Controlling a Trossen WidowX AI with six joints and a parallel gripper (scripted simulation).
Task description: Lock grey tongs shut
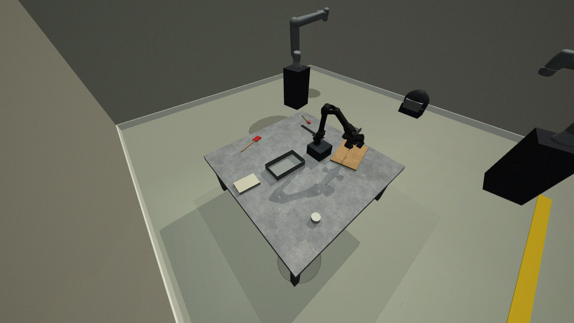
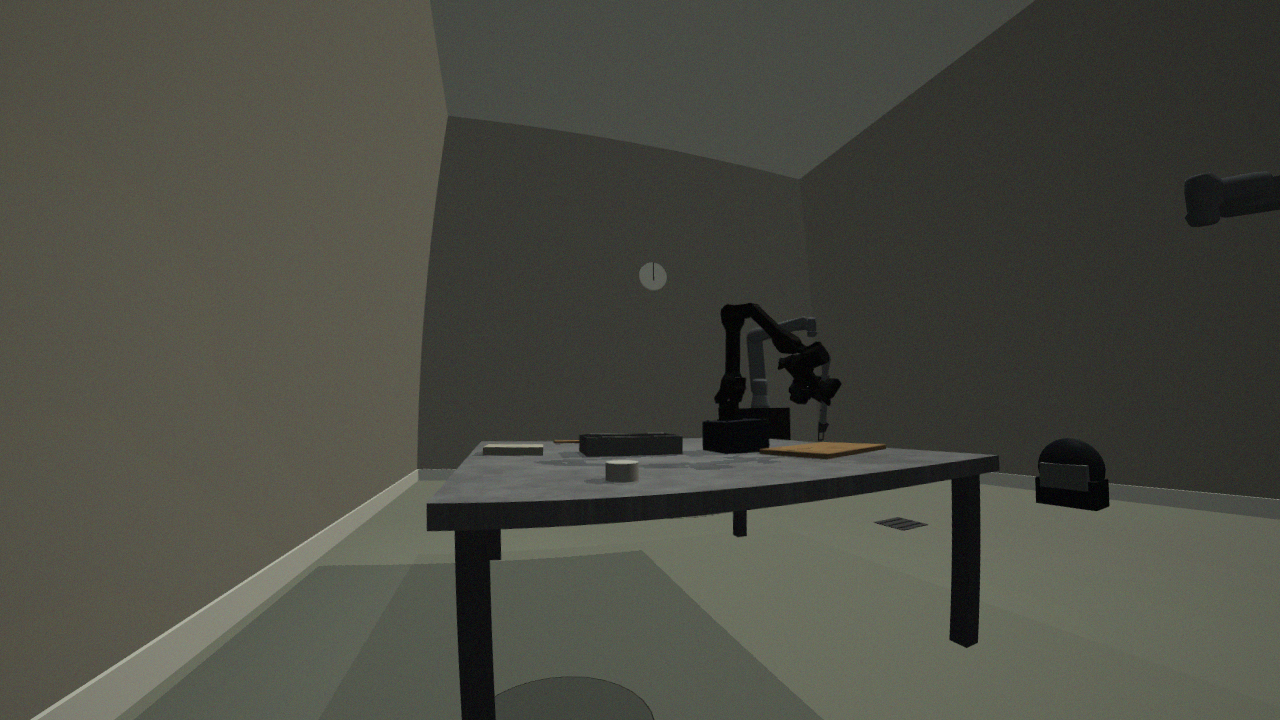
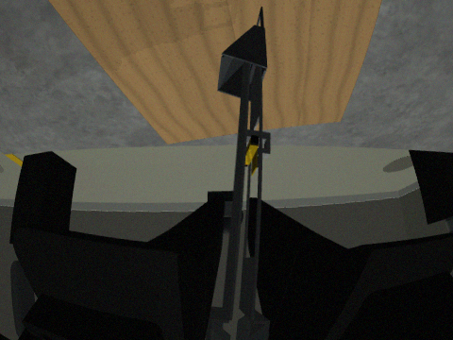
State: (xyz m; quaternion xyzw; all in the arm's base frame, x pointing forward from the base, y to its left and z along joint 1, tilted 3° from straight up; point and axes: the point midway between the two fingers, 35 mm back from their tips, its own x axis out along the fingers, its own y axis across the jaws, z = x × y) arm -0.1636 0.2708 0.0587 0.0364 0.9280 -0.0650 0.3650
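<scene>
Now: gripper tip 2 cm short of the yellow piece, 1 cm to the left of it and 2 cm above it. Also, from my gripper tip: roasting tin 53 cm ahead, 36 cm to the right, 12 cm below; wooden board 1 cm ahead, 1 cm to the right, 14 cm below; dark bar 4 cm behind, 47 cm to the right, 15 cm below.
</scene>
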